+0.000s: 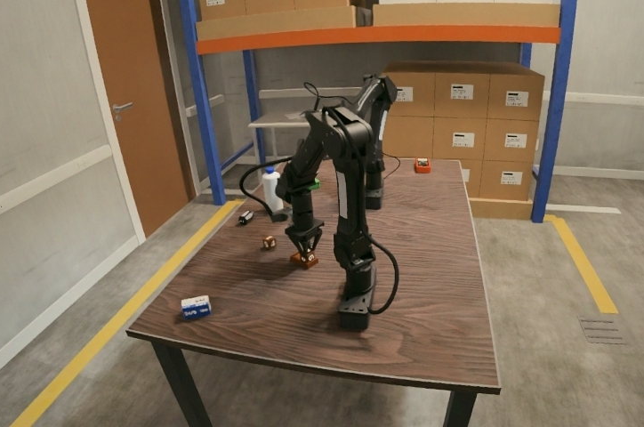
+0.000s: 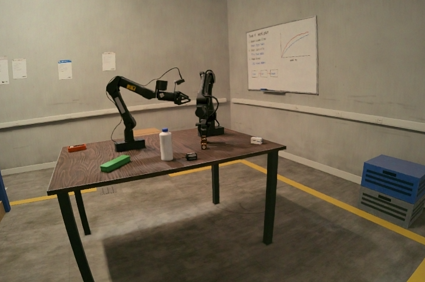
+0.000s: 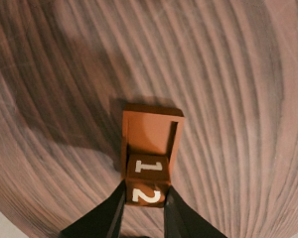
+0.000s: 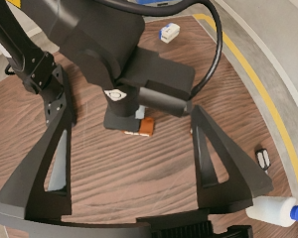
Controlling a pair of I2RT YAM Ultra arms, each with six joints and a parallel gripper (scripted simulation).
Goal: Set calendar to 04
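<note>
The brown calendar tray is 30 mm below my left hand, 20 mm ahead of it and 10 mm to the right of it. Round my left hand: black item (290 mm ahead, 260 mm to the right, 20 mm below).
</note>
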